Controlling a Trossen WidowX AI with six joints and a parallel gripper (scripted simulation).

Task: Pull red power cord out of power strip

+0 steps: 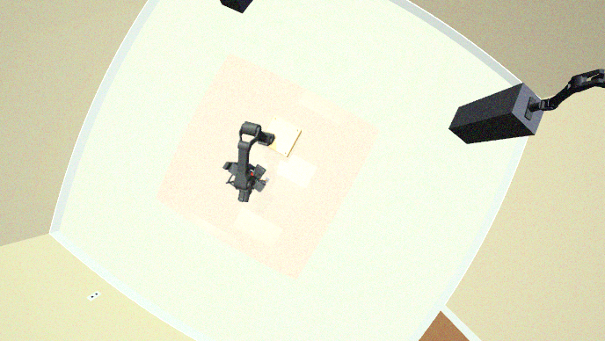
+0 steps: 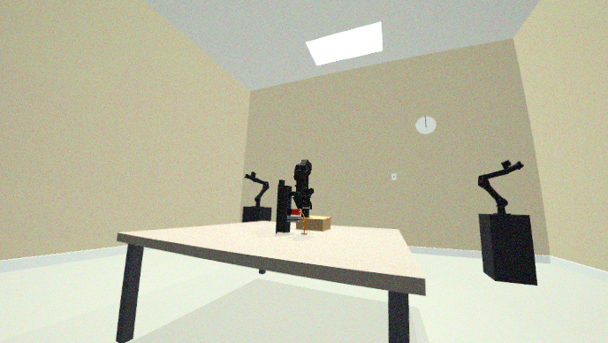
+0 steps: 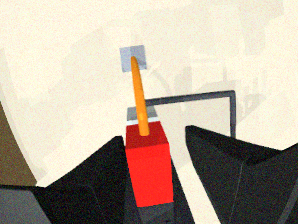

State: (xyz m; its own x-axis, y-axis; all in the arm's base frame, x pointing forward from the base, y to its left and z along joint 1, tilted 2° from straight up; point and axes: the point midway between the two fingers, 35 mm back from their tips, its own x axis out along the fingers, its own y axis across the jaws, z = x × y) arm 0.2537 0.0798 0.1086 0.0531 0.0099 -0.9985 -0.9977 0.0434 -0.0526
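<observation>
Right now the red plug is 5 cm to the right of my gripper tip and 1 cm below it.
</observation>
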